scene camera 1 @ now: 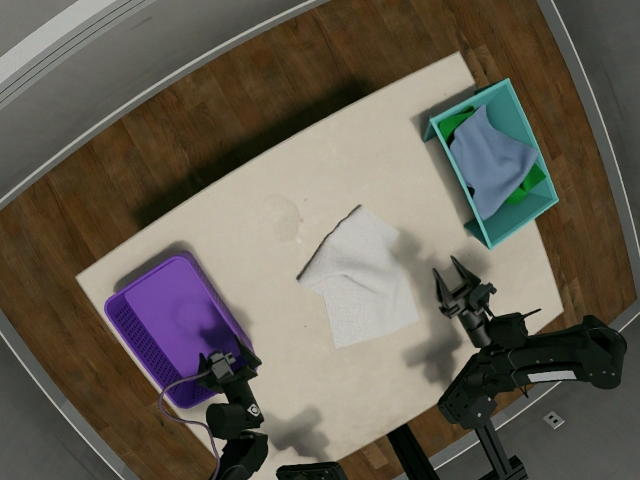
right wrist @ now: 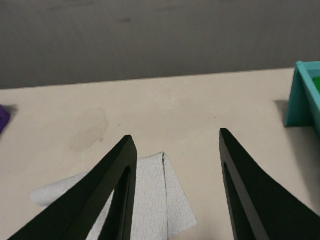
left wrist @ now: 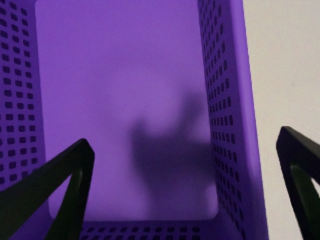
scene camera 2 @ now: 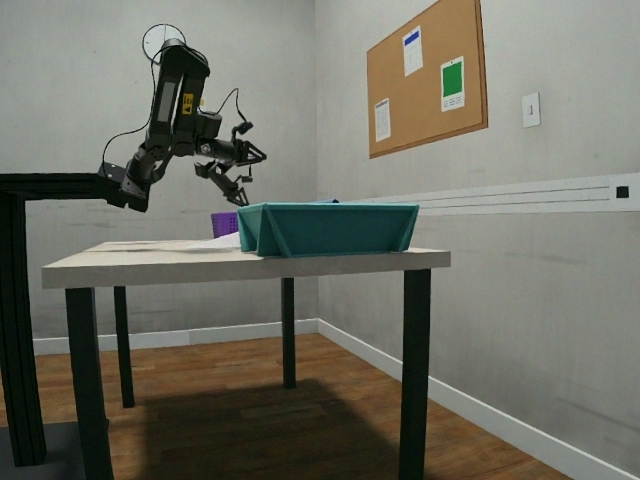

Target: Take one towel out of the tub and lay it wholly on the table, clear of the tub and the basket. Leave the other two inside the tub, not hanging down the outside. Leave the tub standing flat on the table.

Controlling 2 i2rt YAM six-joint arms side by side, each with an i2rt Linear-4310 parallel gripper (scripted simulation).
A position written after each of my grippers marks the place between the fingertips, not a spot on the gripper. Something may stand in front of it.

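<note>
You'd find my left gripper (left wrist: 176,140) in the left wrist view. My right gripper (scene camera 1: 443,261) is visible too, and you'd also get that gripper (right wrist: 175,139) from its wrist, plus the same right gripper (scene camera 2: 264,158) yet again. There's a white towel (scene camera 1: 366,293) here as well.
</note>
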